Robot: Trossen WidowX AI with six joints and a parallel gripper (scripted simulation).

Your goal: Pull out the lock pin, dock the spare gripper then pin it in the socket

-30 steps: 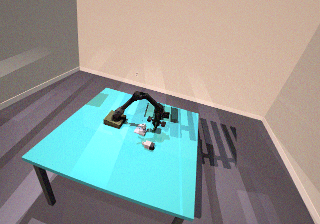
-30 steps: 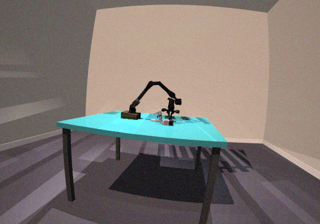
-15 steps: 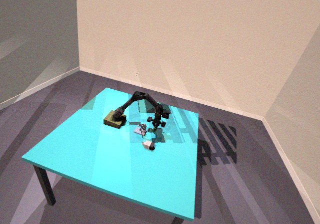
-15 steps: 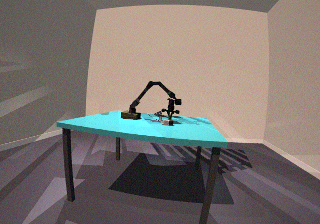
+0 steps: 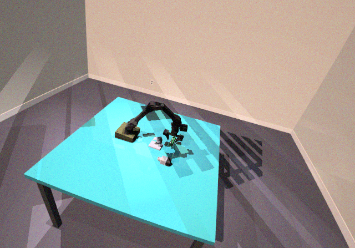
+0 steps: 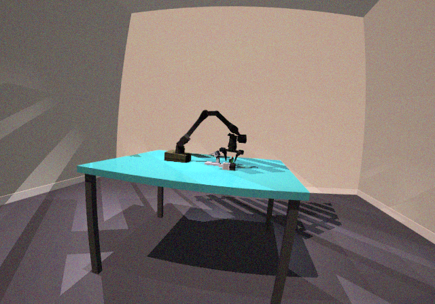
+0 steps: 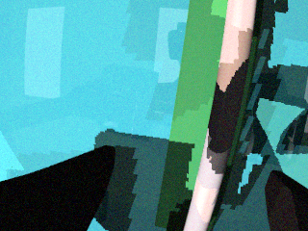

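My gripper tip is 10 mm short of the green pad and 20 mm to the right of it. The rest, counted from my gripper tip: spare gripper (30 mm behind, 260 mm to the right); then mount (120 mm behind, 80 mm to the right, 30 mm above).
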